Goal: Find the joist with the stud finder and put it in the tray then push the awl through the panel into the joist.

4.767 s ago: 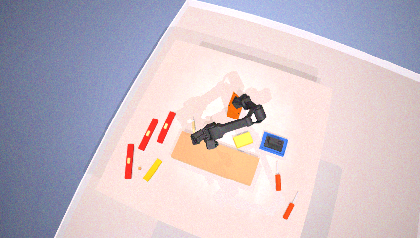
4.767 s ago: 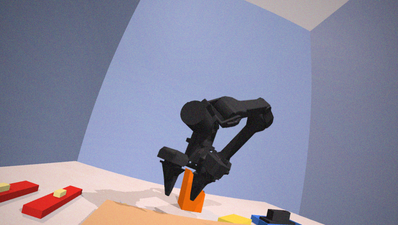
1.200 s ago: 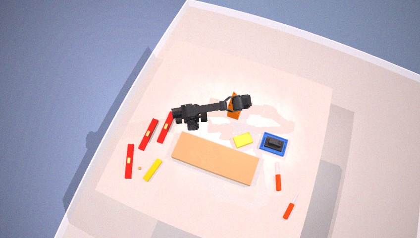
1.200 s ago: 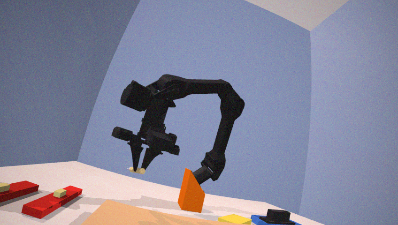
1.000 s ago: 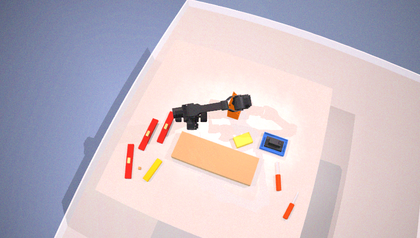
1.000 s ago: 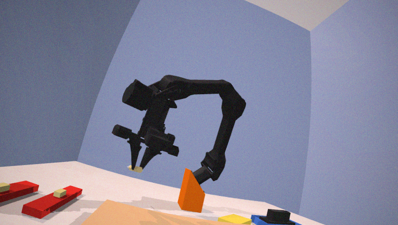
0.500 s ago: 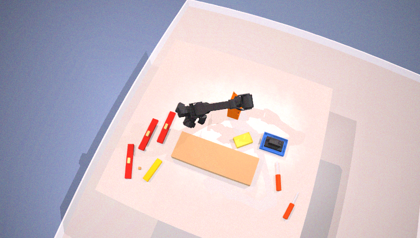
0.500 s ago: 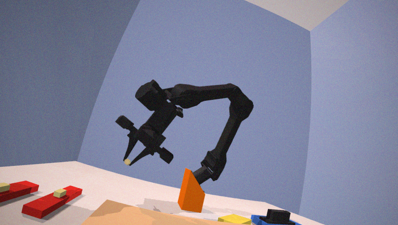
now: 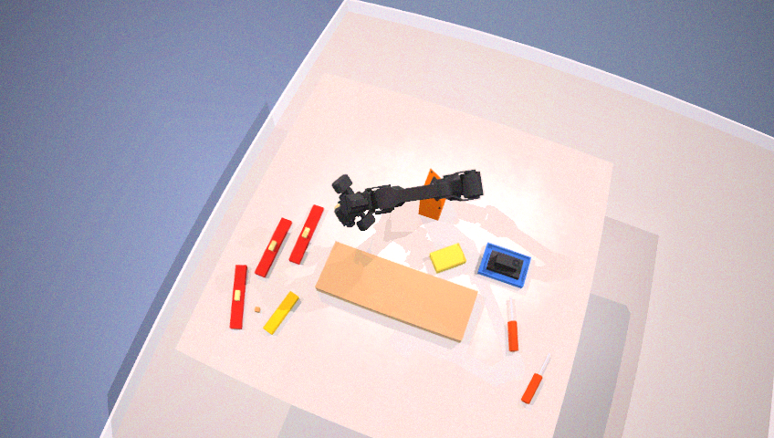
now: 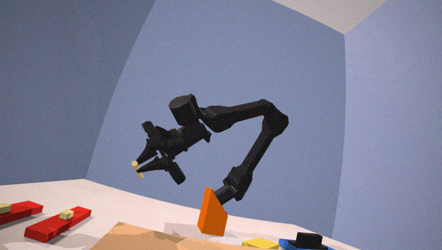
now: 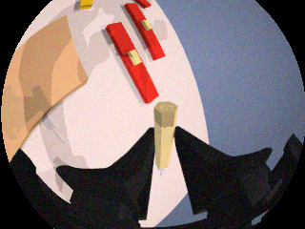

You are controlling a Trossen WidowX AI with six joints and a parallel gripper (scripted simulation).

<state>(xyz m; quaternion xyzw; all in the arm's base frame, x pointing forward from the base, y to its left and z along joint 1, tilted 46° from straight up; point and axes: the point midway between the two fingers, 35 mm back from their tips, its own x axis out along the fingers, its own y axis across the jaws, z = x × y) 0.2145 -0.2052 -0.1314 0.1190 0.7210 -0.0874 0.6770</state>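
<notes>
My gripper tip is 40 mm past the awl, 10 mm to the right of it and 10 mm above it. Also, from my gripper tip: yellow block (30 mm behind, 390 mm to the left, 150 mm below); blue tray (80 mm behind, 590 mm to the left, 150 mm below); yellow bar (390 mm ahead, 50 mm to the right, 150 mm below).
</notes>
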